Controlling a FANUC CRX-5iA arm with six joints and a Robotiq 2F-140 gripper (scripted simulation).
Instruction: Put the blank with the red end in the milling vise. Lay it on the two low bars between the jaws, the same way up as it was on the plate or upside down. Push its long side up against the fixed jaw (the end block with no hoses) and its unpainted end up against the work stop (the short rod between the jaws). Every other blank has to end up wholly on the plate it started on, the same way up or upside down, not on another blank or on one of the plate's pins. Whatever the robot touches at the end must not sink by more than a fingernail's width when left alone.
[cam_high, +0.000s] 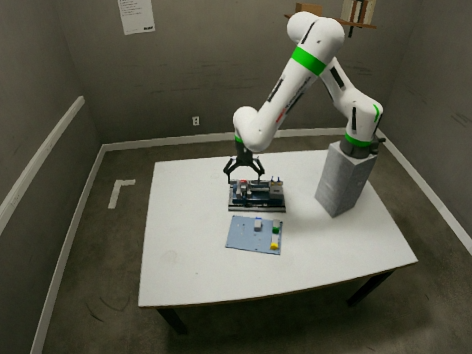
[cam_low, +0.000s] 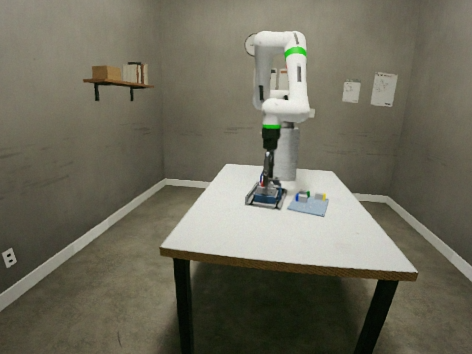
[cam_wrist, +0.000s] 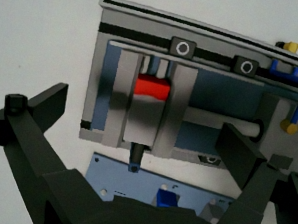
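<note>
Now: the red-ended blank 40 mm below my hand. Also, from my hand: work stop 50 mm to the left, 40 mm below; then plate 10 mm behind, 240 mm to the left, 130 mm below; then blue-ended blank 30 mm behind, 200 mm to the left, 110 mm below.
</note>
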